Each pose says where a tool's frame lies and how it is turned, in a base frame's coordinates. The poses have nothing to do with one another.
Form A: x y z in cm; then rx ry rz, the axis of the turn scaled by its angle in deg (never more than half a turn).
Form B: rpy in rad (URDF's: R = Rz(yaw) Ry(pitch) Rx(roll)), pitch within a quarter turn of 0, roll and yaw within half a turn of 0; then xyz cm. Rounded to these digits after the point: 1 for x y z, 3 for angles.
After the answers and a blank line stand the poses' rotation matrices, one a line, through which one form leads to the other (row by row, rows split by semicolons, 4 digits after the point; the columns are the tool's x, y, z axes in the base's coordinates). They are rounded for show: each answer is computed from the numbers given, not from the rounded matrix.
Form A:
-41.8, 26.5, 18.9, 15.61, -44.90, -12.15
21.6, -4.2, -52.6, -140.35, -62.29, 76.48
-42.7, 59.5, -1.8, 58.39, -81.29, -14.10
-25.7, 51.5, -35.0, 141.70, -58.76, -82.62
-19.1, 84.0, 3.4, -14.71, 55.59, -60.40
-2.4, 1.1, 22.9, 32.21, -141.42, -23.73
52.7, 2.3, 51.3, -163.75, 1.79, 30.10
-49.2, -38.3, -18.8, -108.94, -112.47, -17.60
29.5, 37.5, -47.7, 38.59, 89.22, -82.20
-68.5, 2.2, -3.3, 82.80, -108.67, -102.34
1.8, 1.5, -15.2, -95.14, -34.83, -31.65
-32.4, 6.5, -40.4, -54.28, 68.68, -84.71
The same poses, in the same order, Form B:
0.440, -0.726, -0.395, -41.8, 26.5, 18.9
-2.501, 0.737, 1.090, 21.6, -4.2, -52.6
1.807, -0.766, -1.281, -42.7, 59.5, -1.8
2.509, 0.826, -1.071, -25.7, 51.5, -35.0
-0.805, 0.581, -1.399, -19.1, 84.0, 3.4
2.668, -0.477, -2.576, -2.4, 1.1, 22.9
-2.898, 0.361, 0.023, 52.7, 2.3, 51.3
-3.020, -0.435, 1.576, -49.2, -38.3, -18.8
-1.441, 1.059, -2.782, 29.5, 37.5, -47.7
1.886, 0.495, -2.202, -68.5, 2.2, -3.3
-1.791, -0.717, 0.119, 1.8, 1.5, -15.2
-1.358, 0.006, -1.797, -32.4, 6.5, -40.4

0.6901 0.0867 -0.7185; -0.2875 0.9440 -0.1622; 0.6642 0.3185 0.6764
0.3424 0.5254 -0.7790; 0.6565 -0.7269 -0.2017; -0.6722 -0.4423 -0.5938
0.2057 -0.4170 -0.8853; -0.6908 0.5790 -0.4332; 0.6932 0.7007 -0.1689
0.3245 -0.4995 -0.8032; -0.5948 -0.7680 0.2373; -0.7355 0.4007 -0.5464
0.1426 0.6154 0.7752; -0.8235 0.5082 -0.2520; -0.5491 -0.6025 0.5792
-0.7501 -0.2997 -0.5895; -0.4757 0.8638 0.1662; 0.4594 0.4051 -0.7905
0.9353 -0.0630 -0.3482; 0.0213 -0.9722 0.2334; -0.3532 -0.2257 -0.9079
-0.0045 0.9923 -0.1238; 0.9070 0.0561 0.4173; 0.4210 -0.1104 -0.9003
-0.4585 0.8548 0.2431; -0.1724 0.1828 -0.9679; -0.8718 -0.4857 0.0636
-0.5194 -0.5166 -0.6807; -0.7104 -0.1816 0.6799; -0.4749 0.8367 -0.2727
0.7488 0.6623 0.0264; 0.0895 -0.1404 0.9860; 0.6568 -0.7359 -0.1644
-0.2240 0.2072 0.9523; -0.9746 -0.0417 -0.2201; -0.0059 -0.9774 0.2113

